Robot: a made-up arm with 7 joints. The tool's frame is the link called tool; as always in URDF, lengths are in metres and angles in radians. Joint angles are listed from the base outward. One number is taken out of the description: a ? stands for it. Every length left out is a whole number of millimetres.
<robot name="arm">
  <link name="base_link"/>
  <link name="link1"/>
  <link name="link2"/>
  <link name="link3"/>
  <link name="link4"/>
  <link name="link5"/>
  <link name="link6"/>
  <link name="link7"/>
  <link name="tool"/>
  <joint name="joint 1" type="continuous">
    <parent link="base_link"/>
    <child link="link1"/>
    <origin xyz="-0.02 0.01 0.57" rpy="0 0 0"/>
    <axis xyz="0 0 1"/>
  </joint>
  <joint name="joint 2" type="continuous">
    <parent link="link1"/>
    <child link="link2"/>
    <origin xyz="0 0.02 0" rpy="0 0 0"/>
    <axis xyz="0 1 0"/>
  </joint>
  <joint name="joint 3" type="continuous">
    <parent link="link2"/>
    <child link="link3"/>
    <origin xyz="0 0 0.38" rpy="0 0 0"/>
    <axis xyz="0 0 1"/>
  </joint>
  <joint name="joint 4" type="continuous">
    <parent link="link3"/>
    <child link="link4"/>
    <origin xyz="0.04 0.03 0" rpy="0 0 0"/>
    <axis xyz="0 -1 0"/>
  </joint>
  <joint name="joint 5" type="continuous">
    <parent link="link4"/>
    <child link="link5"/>
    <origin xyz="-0.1 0 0.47" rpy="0 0 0"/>
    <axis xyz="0 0 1"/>
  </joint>
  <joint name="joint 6" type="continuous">
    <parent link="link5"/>
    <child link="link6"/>
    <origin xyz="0.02 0 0" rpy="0 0 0"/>
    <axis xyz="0 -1 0"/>
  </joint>
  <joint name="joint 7" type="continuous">
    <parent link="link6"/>
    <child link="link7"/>
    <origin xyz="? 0 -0.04" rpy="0 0 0"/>
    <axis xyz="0 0 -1"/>
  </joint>
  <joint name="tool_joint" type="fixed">
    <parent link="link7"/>
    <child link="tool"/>
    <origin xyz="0.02 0.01 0" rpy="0.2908 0.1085 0.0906"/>
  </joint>
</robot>
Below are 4 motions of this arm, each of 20 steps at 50 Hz.
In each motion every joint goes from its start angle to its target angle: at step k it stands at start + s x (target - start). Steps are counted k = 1, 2, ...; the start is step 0. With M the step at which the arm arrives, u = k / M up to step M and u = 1 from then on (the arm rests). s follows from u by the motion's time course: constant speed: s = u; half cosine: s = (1 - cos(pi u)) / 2; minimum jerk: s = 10 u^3 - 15 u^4 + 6 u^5.
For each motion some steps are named. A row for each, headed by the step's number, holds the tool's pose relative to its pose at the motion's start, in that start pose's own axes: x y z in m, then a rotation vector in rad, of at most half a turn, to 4 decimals.
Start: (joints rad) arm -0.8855 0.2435 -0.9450 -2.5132 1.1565 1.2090 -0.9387
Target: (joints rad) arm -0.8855 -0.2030 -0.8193 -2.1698 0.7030 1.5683 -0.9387
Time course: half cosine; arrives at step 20
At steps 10, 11, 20:
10: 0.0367 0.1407 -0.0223 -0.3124 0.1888 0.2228
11: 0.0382 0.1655 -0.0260 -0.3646 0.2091 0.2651
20: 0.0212 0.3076 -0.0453 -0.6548 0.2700 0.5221

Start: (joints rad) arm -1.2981 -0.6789 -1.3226 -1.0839 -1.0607 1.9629 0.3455
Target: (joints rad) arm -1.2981 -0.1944 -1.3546 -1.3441 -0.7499 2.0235 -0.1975
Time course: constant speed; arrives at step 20
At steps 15, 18, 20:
15: -0.0547 0.3022 -0.0348 -0.0583 0.2313 0.6750
18: -0.0778 0.3529 -0.0503 -0.0737 0.2873 0.7995
20: -0.0950 0.3844 -0.0620 -0.0842 0.3264 0.8803

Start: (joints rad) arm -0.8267 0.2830 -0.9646 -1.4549 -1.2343 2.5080 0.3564
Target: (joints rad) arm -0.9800 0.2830 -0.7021 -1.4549 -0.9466 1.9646 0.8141
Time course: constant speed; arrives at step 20
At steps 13, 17, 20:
13: 0.0061 0.0102 -0.0278 0.0986 0.2198 -0.4806
17: 0.0044 0.0161 -0.0358 0.1151 0.3009 -0.6160
20: 0.0022 0.0214 -0.0412 0.1223 0.3658 -0.7126

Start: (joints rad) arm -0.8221 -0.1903 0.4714 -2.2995 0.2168 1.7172 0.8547
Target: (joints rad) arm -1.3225 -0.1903 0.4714 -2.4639 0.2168 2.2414 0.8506
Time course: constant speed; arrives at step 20
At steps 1, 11, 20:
1: 0.0113 -0.0070 0.0038 0.0237 -0.0143 -0.0187
11: 0.1097 -0.0950 0.0382 0.2409 -0.1752 -0.2117
20: 0.1715 -0.1958 0.0602 0.4030 -0.3454 -0.3935

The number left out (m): 0.09
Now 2 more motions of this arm.
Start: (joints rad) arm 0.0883 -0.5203 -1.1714 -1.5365 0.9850 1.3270 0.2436
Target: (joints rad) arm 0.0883 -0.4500 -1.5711 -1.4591 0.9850 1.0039 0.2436
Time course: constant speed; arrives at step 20
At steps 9, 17, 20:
9: -0.0142 -0.0231 0.0788 -0.0012 -0.0428 -0.0775
17: -0.0408 -0.0414 0.1434 0.0007 -0.0816 -0.1452
20: -0.0539 -0.0475 0.1659 0.0022 -0.0964 -0.1703

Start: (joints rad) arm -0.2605 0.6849 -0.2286 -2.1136 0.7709 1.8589 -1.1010
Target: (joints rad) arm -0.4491 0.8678 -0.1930 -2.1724 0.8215 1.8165 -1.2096
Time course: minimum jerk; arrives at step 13
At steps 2, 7, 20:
2: -0.0022 -0.0039 -0.0007 0.0066 -0.0017 -0.0034
7: -0.0475 -0.0740 -0.0188 0.1369 -0.0405 -0.0621
20: -0.0853 -0.1217 -0.0401 0.2441 -0.0796 -0.1011

